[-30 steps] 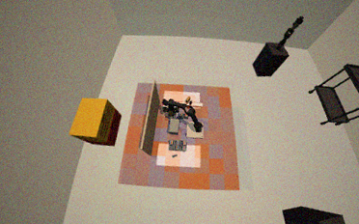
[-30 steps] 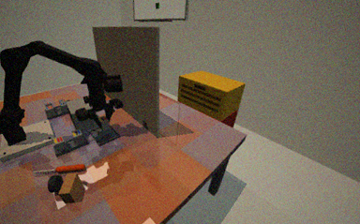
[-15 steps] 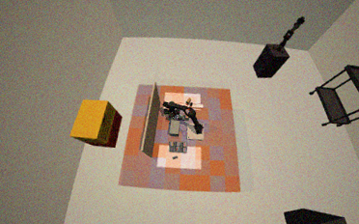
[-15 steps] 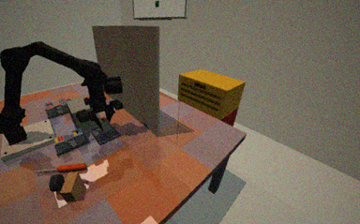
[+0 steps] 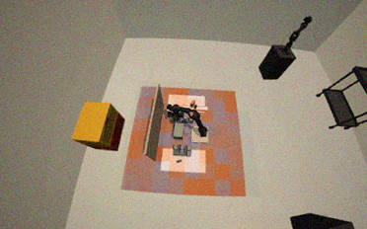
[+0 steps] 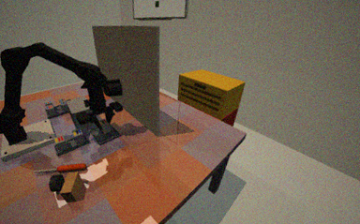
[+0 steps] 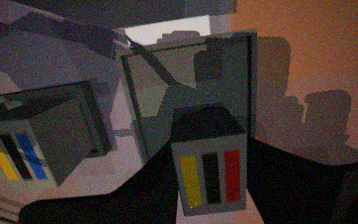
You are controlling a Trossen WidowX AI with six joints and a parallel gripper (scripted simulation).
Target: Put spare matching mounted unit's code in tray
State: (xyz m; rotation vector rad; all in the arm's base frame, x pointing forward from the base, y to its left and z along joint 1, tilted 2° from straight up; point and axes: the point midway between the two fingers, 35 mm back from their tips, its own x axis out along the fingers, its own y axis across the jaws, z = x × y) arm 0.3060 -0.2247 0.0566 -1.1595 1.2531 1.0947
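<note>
Right now my gripper tip is 30 mm above the flat dark tray. Also, from my gripper tip: brown block 220 mm behind, 190 mm to the right, 10 mm below; tall grey panel 210 mm ahead, 190 mm above, 150 mm to the left; grey mounted unit 190 mm to the left, 20 mm behind, 20 mm above.
</note>
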